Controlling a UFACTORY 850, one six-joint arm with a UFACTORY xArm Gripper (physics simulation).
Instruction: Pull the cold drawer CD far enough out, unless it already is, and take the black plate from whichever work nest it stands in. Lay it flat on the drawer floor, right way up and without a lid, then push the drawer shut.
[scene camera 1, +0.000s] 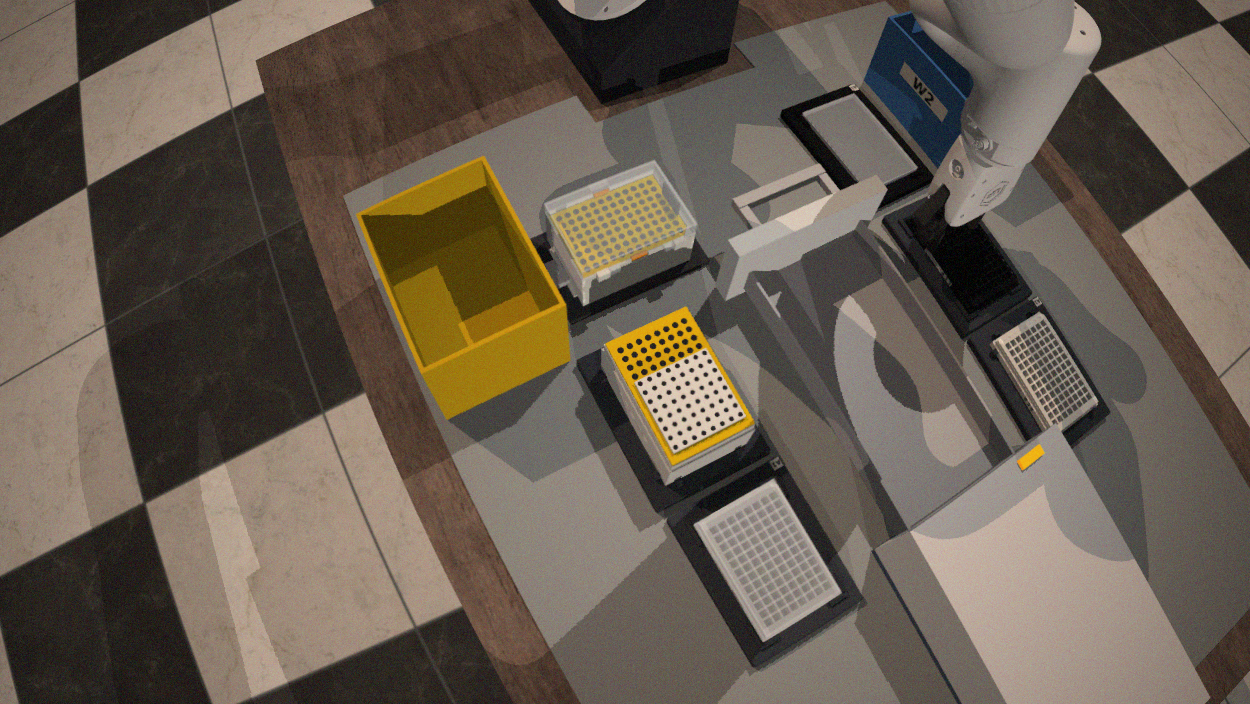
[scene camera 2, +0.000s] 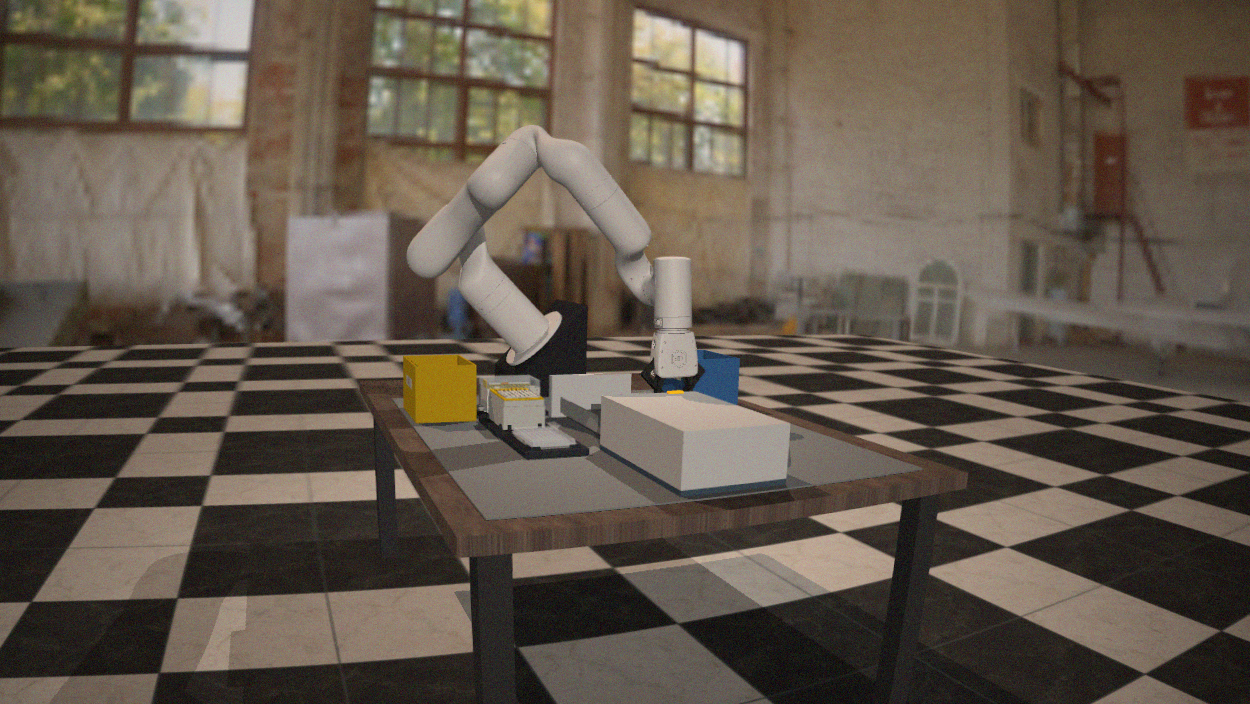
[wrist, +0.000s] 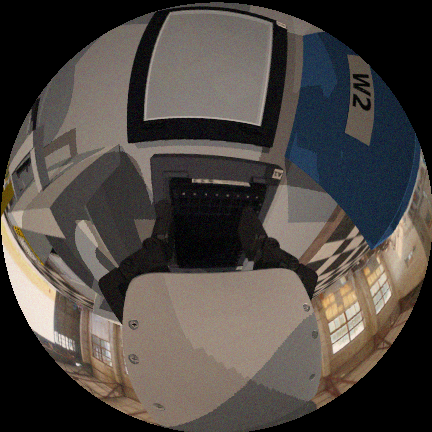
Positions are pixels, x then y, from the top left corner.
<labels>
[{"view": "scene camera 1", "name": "gripper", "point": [945, 230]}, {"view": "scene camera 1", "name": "black plate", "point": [976, 272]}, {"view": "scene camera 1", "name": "white plate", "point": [1050, 383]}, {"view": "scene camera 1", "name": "white plate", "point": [758, 543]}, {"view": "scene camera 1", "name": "cold drawer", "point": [1008, 564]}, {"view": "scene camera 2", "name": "gripper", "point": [673, 406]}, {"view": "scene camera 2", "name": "white plate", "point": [546, 437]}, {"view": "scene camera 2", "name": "cold drawer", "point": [690, 443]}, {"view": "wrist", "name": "gripper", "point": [207, 216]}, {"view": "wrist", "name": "black plate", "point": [206, 212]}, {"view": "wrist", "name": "cold drawer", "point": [65, 201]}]
</labels>
